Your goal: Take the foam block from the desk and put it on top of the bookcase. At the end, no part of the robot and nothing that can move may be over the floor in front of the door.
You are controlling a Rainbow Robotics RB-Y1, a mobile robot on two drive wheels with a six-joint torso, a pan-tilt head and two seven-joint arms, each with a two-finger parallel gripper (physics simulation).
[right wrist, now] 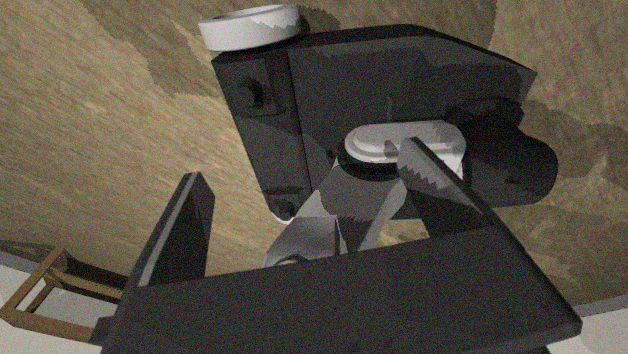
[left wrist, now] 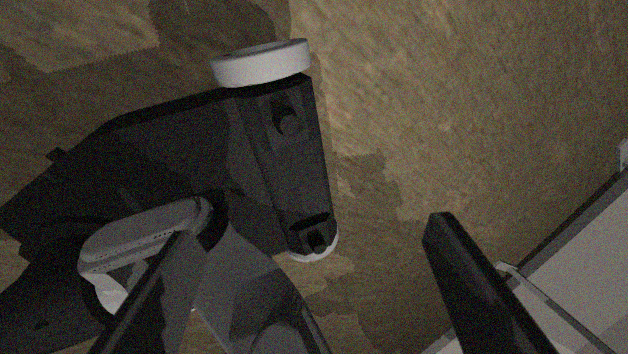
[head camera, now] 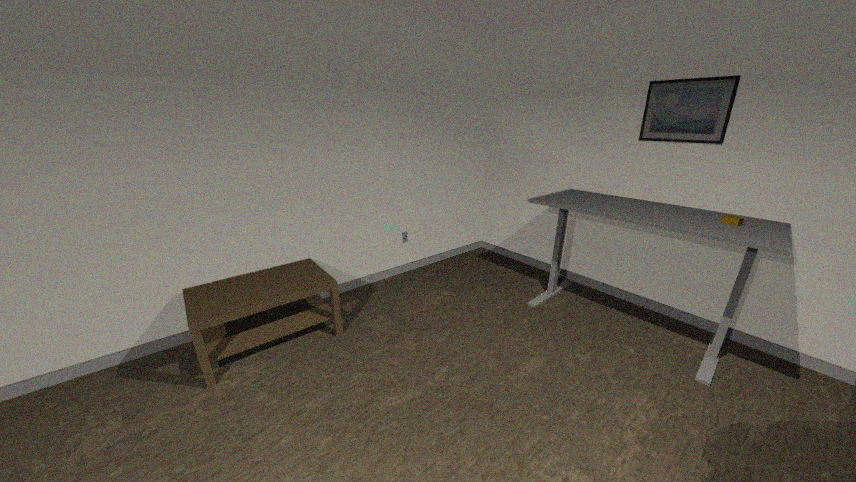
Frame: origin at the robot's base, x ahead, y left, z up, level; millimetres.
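Seen in the pictures: left gripper, between the fingertips: (left wrist: 309, 235); right gripper, between the fingertips: (right wrist: 304, 168).
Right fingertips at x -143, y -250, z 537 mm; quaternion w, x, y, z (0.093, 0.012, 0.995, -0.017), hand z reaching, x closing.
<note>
A point is followed by its place in that frame.
A small yellow-orange foam block (head camera: 732, 220) {x 1830, y -1769, z 980 mm} lies on the grey desk (head camera: 634, 209) {x 2175, y -1338, z 951 mm} in the head view, near the desk's right end. The desk stands on two metal legs along the right wall. The bookcase and the door do not show in the head view. My left gripper (left wrist: 309, 235) {x -53, y 247, z 555 mm} is open and empty, seen in the left wrist view above the floor and beside my dark base. My right gripper (right wrist: 304, 168) {x -143, y -250, z 537 mm} is open and empty, seen in the right wrist view. Neither gripper shows in the head view, and both are away from the block.
A low brown wooden table (head camera: 257, 287) {x 1690, y 1315, z 451 mm} (right wrist: 50, 325) {x 1649, y 990, z 438 mm} with a lower shelf stands by the left wall. A framed picture (head camera: 688, 110) {x 2433, y -1732, z 1651 mm} hangs above the desk. A wall outlet (head camera: 404, 237) {x 2983, y 478, z 400 mm} is on the left wall. The room's corner lies between the table and the desk.
</note>
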